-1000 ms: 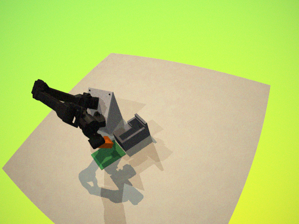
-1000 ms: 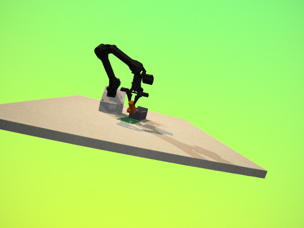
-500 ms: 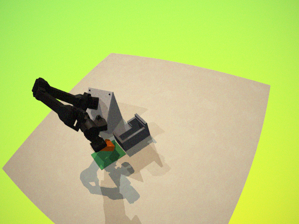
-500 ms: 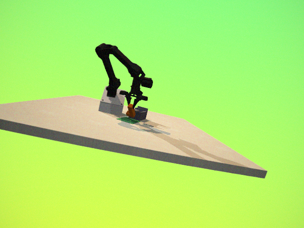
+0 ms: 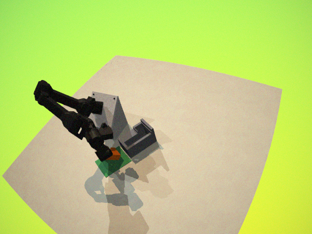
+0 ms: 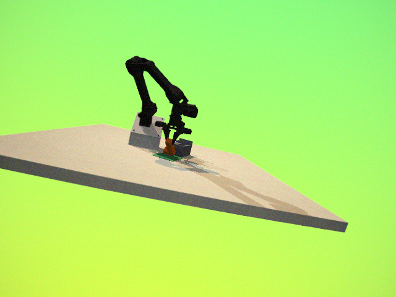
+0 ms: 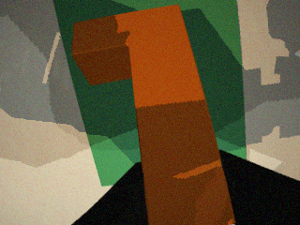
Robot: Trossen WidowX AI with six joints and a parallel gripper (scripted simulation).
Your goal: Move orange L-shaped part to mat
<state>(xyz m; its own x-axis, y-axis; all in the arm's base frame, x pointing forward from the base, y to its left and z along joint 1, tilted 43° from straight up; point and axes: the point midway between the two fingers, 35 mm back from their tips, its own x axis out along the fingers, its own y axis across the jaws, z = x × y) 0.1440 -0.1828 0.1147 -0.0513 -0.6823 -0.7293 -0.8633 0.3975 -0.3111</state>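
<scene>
The orange L-shaped part lies 40 mm to the left of my gripper tip and 30 mm below it. From my gripper tip the other things lie so: green mat (90 mm below, 20 mm to the left, 10 mm ahead).
</scene>
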